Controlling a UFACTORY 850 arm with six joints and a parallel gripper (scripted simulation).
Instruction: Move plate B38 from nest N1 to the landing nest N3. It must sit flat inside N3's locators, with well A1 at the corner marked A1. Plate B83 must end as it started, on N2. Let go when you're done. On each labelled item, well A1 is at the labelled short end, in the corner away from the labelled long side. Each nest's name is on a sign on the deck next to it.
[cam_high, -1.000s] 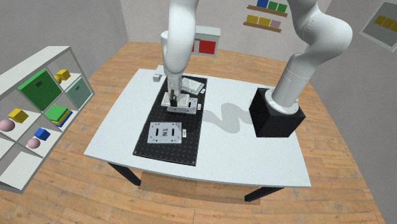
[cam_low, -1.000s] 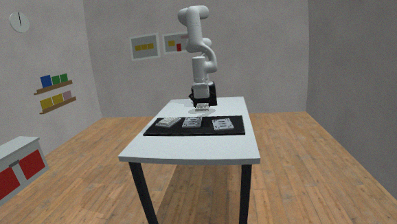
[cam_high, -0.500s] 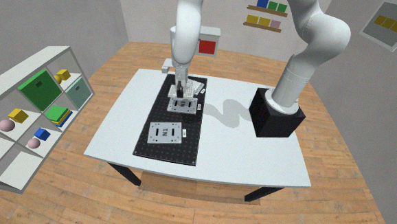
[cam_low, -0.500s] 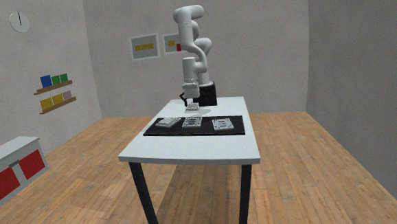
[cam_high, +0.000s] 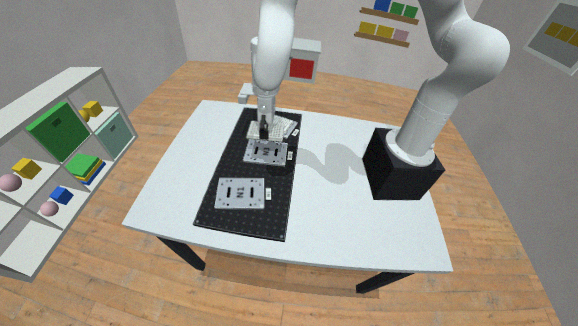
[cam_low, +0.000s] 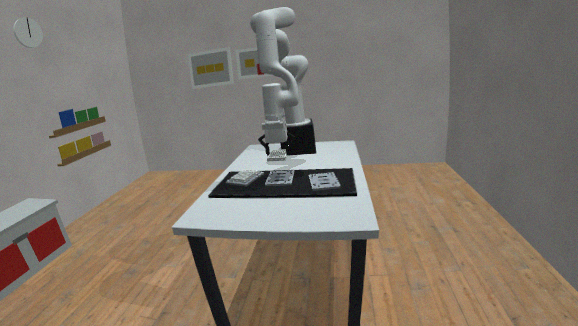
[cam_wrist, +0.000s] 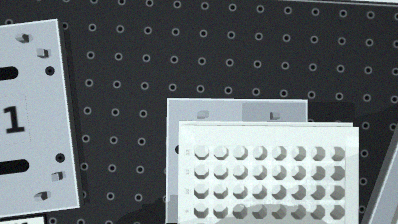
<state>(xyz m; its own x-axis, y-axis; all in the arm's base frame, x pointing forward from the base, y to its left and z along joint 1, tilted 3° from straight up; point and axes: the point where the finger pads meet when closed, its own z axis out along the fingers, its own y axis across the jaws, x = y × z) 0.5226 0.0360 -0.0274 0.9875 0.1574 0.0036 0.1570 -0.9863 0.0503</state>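
Right now the grey nest base is 130 mm below my hand. The rest, counted from my hand: nest N1: 30 mm ahead, 210 mm to the left, 130 mm below; plate B83: 10 mm ahead, 180 mm to the right, 110 mm below.
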